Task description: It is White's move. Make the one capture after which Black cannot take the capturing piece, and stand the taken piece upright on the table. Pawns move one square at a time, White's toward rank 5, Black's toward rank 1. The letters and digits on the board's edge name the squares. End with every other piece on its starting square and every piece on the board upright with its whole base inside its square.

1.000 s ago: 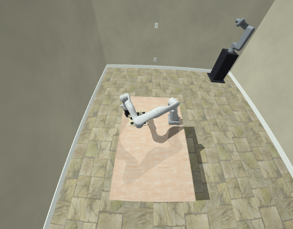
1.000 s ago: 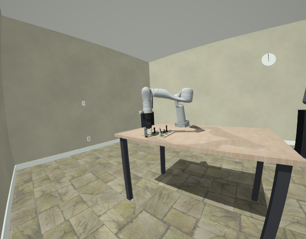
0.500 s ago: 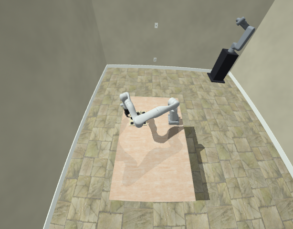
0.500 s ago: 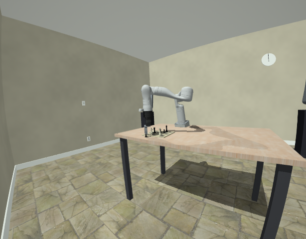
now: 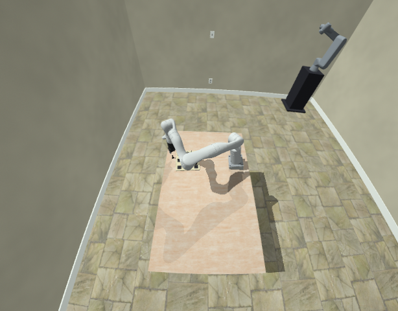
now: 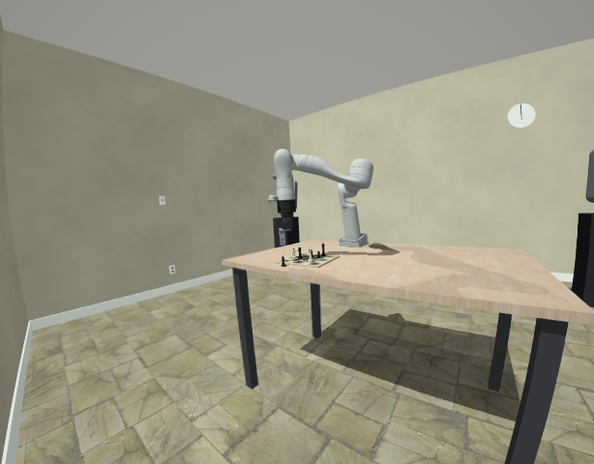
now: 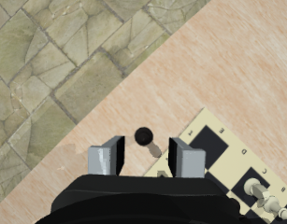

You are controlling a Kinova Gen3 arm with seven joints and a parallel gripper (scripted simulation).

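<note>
Now: the white chess piece 10 cm behind my hand, 6 cm to the left of it and 7 cm below it. From my hand the other things lie so: white piece: 13 cm behind, 5 cm to the right, 9 cm below; chessboard: 14 cm behind, 2 cm to the left, 11 cm below.
</note>
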